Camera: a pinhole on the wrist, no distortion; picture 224 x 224 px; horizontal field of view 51.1 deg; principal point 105.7 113.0 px. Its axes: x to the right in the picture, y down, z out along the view. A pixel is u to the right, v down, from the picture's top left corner.
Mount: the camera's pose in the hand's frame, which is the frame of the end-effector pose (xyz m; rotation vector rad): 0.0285 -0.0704 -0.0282 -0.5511 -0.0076 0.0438
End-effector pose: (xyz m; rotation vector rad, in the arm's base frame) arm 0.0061 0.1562 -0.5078 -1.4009 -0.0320 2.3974
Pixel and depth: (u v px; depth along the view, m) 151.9 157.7 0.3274
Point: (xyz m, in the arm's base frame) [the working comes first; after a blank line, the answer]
In the camera's frame: 0.0646 0.0625 0.3274

-0.2620 0.0716 -0.4992
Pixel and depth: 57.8 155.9 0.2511
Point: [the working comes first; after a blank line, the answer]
In the camera's frame: -0.0513 0.0460 0.2511

-0.1470 0.0814 -0.4205
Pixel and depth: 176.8 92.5 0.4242
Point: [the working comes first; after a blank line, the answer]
In the camera's frame: 0.1287 -0.0371 0.4242

-0.3957 0.1435 -0.4804
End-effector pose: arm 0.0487 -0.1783 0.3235 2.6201 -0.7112 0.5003
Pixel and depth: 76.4 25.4 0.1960
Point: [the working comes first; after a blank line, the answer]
In the camera's frame: -0.0245 -0.0733 0.1960

0.1099 -0.2331 0.1633
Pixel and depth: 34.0 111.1 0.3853
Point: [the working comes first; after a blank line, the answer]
In the camera's frame: -0.1179 -0.0031 0.3853

-0.0245 -0.3719 0.0533
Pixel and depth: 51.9 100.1 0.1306
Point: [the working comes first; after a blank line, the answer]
In the camera's frame: -0.0300 -0.0072 0.1306

0.0714 -0.2077 0.2442
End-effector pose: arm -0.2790 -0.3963 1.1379 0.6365 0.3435 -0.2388
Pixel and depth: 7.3 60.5 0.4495
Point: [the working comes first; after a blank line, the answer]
In the camera's frame: -0.1888 -0.1007 0.4495

-0.3097 -0.5740 1.5458
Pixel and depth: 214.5 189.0 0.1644
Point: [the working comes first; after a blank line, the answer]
In the camera's frame: 0.0763 0.0533 0.1644

-0.1472 -0.4088 1.1971
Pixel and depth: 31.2 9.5 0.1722
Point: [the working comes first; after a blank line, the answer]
In the camera's frame: -0.0548 -0.0761 0.1722

-0.2806 -0.5280 1.2416
